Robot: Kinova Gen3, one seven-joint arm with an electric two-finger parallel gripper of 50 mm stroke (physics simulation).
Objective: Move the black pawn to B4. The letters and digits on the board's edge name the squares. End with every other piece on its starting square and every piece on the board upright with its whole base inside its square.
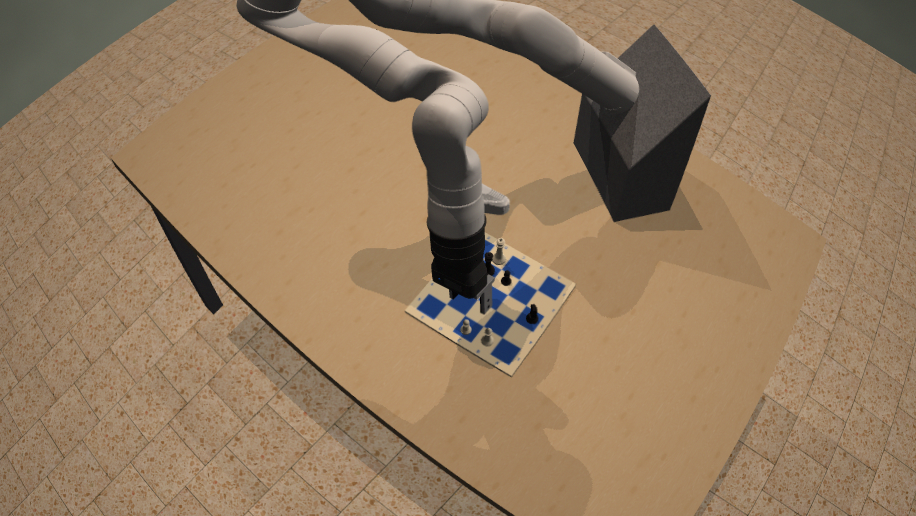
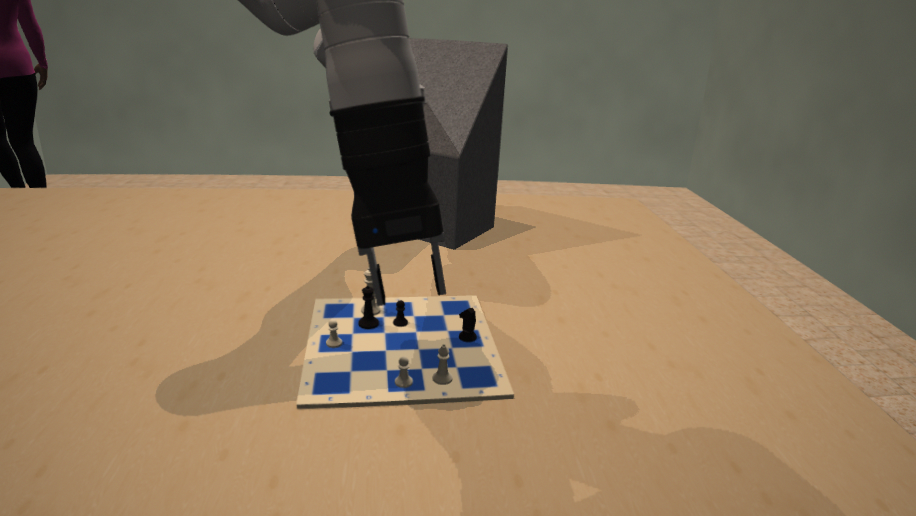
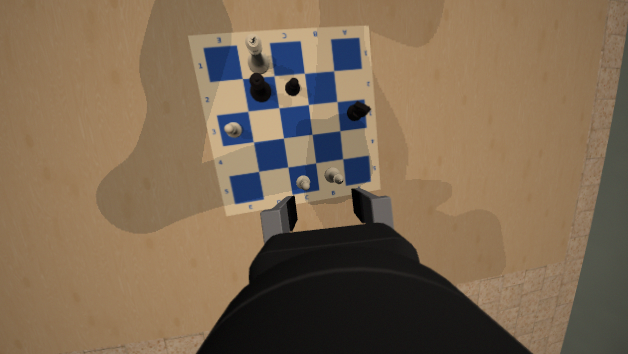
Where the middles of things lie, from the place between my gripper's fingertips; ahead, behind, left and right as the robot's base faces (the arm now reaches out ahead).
The chessboard [image 2: 361,372] lies 8 cm behind my hand, 2 cm to the left of it and 10 cm below it.
